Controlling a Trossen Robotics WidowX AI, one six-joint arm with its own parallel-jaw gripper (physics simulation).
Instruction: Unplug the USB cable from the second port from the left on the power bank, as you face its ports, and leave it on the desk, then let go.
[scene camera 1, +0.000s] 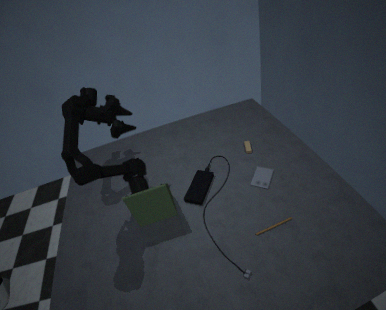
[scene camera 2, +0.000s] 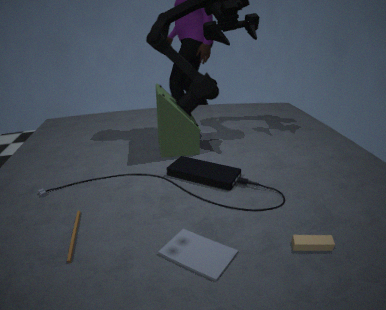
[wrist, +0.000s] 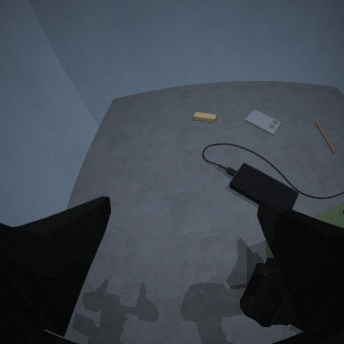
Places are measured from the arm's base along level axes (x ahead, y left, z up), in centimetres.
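Pixels of known places: gripper, fingertip midpoint: (scene camera 1: 134, 120) (scene camera 2: 243, 41) (wrist: 186, 207); arm's base at its link origin: (scene camera 1: 140, 192) (scene camera 2: 182, 108).
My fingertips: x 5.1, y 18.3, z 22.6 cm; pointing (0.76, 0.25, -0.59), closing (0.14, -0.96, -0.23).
For each thing: its top centre in the pictures, then the offset to it from my fingertips. "spot": a spot on its surface instead. Level surfaces: height alone.
- black power bank at its top centre: (scene camera 2: 203, 168) (wrist: 265, 187) (scene camera 1: 199, 184) dx +19.4, dy -14.2, dz -31.9 cm
- grey desk at its surface level: dz -34.1 cm
- cable's dark plug at a spot on its surface: (scene camera 2: 243, 180) (wrist: 230, 169) (scene camera 1: 207, 169) spot: dx +25.4, dy -5.0, dz -32.6 cm
- pale connector at a spot on its surface: (scene camera 2: 42, 192) (scene camera 1: 248, 271) spot: dx +27.2, dy -56.8, dz -33.1 cm
- tan block at its top centre: (scene camera 2: 314, 239) (wrist: 204, 114) (scene camera 1: 247, 145) dx +49.5, dy +3.5, dz -32.5 cm
- pale card at its top centre: (scene camera 2: 198, 251) (wrist: 262, 120) (scene camera 1: 262, 176) dx +47.9, dy -18.4, dz -33.5 cm
- orange stick at its top centre: (scene camera 2: 73, 233) (scene camera 1: 274, 225) (wrist: 324, 134) dx +42.3, dy -43.2, dz -33.5 cm
The black power bank (scene camera 1: 199, 187) (scene camera 2: 204, 172) (wrist: 263, 186) lies flat on the grey desk (scene camera 1: 320, 260) (scene camera 2: 125, 280) (wrist: 150, 150). The cable's dark plug (scene camera 1: 208, 168) (scene camera 2: 243, 180) (wrist: 230, 171) sits at the power bank's port end; the ports are too small to tell which one holds it. The thin black cable (scene camera 1: 229, 167) (scene camera 2: 284, 199) curves round beside the power bank to a pale connector (scene camera 1: 247, 274) (scene camera 2: 42, 192) at its far end. My gripper (scene camera 1: 134, 120) (scene camera 2: 242, 41) (wrist: 186, 207) is open and empty, high above the desk and well apart from the plug.
The green wedge base (scene camera 1: 152, 206) (scene camera 2: 175, 130) of the arm stands beside the power bank. A tan block (scene camera 1: 248, 147) (scene camera 2: 313, 243) (wrist: 205, 117), a pale card (scene camera 1: 262, 177) (scene camera 2: 199, 254) (wrist: 263, 122) and an orange stick (scene camera 1: 274, 226) (scene camera 2: 74, 236) (wrist: 324, 136) lie beyond the cable. A person (scene camera 2: 192, 25) stands behind the desk.
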